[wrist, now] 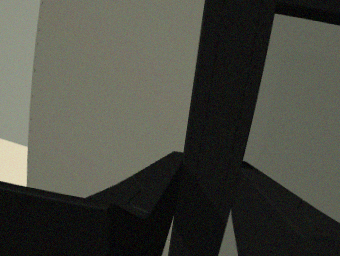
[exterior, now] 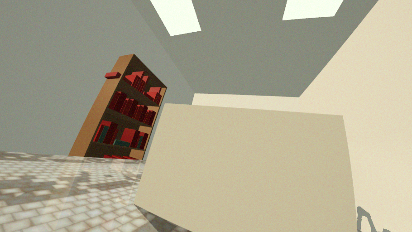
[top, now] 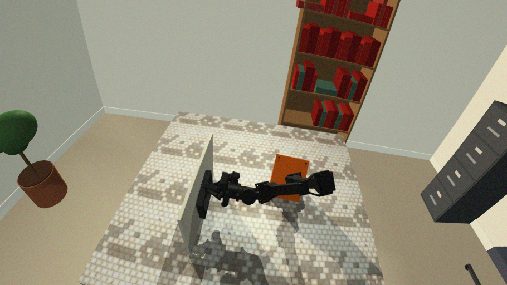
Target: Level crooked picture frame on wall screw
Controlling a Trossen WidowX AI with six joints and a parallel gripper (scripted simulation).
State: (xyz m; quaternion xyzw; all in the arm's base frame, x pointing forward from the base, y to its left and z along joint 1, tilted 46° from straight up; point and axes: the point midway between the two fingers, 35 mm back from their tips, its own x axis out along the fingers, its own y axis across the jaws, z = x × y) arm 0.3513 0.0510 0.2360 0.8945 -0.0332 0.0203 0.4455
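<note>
Now: the black picture frame 5 cm below my gripper tip and 1 cm ahead of it. Round my gripper tip: wall panel (6 cm below, 2 cm to the right, 2 cm ahead).
</note>
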